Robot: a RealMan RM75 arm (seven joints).
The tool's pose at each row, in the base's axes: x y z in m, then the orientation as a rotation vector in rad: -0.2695 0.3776 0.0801 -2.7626 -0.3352 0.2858; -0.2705 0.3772 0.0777 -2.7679 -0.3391 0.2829; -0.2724 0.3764 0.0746 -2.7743 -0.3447 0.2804; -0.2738 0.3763 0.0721 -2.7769 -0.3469 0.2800; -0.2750 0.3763 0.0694 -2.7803 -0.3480 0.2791; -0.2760 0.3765 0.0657 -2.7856 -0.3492 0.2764; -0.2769 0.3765 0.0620 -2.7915 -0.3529 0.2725; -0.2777 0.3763 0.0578 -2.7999 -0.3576 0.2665; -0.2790 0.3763 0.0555 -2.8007 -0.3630 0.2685; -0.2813 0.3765 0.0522 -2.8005 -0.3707 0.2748; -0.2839 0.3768 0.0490 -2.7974 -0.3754 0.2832; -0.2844 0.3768 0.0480 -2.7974 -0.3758 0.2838; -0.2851 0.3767 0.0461 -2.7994 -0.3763 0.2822
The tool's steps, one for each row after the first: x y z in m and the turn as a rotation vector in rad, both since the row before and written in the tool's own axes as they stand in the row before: -0.0007 0.0010 0.0023 -0.0059 0.0013 -0.0021; -0.0015 0.0014 0.0031 -0.0072 0.0008 -0.0030; -0.0010 0.0007 0.0026 -0.0029 -0.0001 -0.0011; -0.0007 0.0007 0.0028 -0.0035 0.0004 -0.0003; -0.0003 0.0009 0.0037 -0.0054 0.0015 -0.0002; -0.0003 0.0011 0.0036 -0.0064 0.0020 -0.0019; -0.0002 0.0014 0.0040 -0.0091 0.0032 -0.0024; -0.0009 0.0005 0.0024 -0.0017 -0.0021 -0.0033; -0.0017 0.0004 0.0037 -0.0012 -0.0053 -0.0045; -0.0019 0.0002 0.0037 0.0022 -0.0062 -0.0027; -0.0003 0.0002 0.0011 -0.0001 -0.0005 -0.0002; -0.0004 0.0005 0.0019 -0.0020 0.0009 -0.0002
